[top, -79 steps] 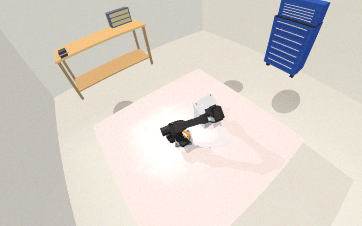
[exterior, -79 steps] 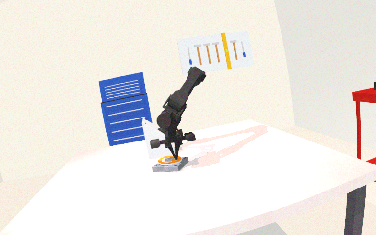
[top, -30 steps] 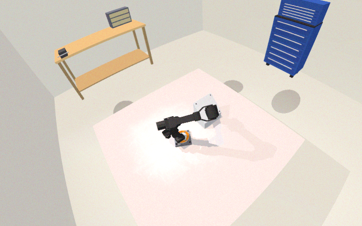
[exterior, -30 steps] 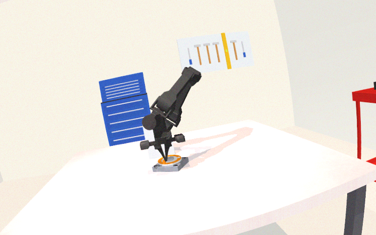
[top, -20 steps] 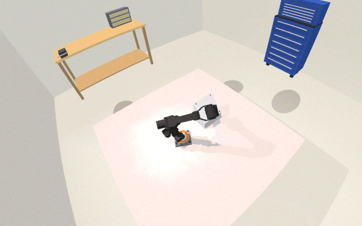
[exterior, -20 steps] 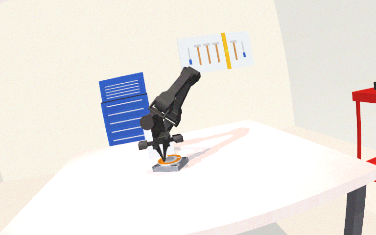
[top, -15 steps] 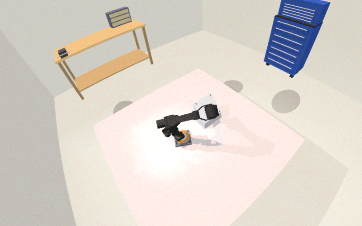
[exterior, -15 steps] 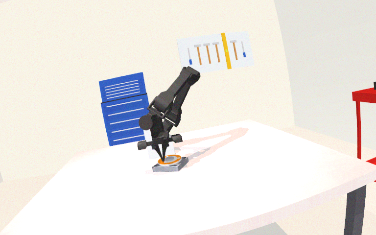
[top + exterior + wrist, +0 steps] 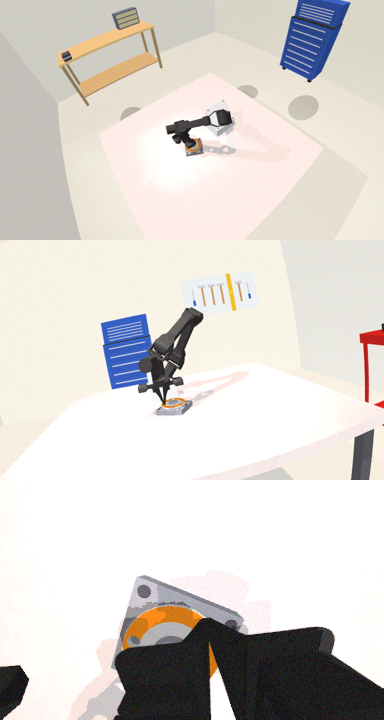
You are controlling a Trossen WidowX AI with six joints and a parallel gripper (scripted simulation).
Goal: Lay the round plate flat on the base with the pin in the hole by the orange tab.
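Now: the round plate 3 cm behind my gripper tip, 2 cm to the left of it and 1 cm below it.
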